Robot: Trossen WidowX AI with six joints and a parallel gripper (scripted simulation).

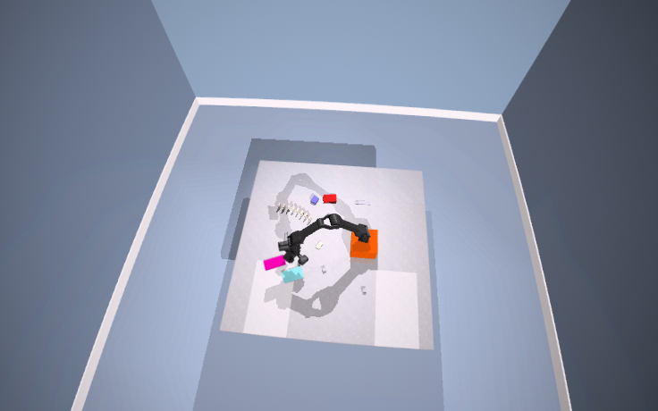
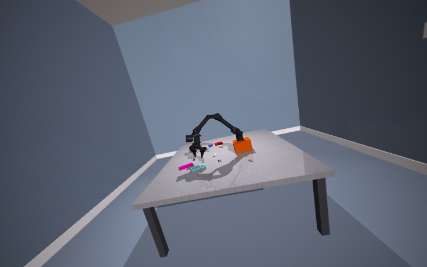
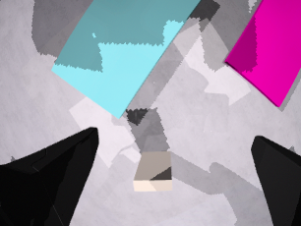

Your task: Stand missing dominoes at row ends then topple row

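The cyan block is 10 mm behind my gripper tip, 80 mm to the left of it and 60 mm below it. The rest, counted from my gripper tip: purple block: 20 mm ahead, 490 mm to the right, 50 mm below; magenta tile: 130 mm ahead, 40 mm to the left, 60 mm below; red block: 80 mm behind, 530 mm to the right, 50 mm below.
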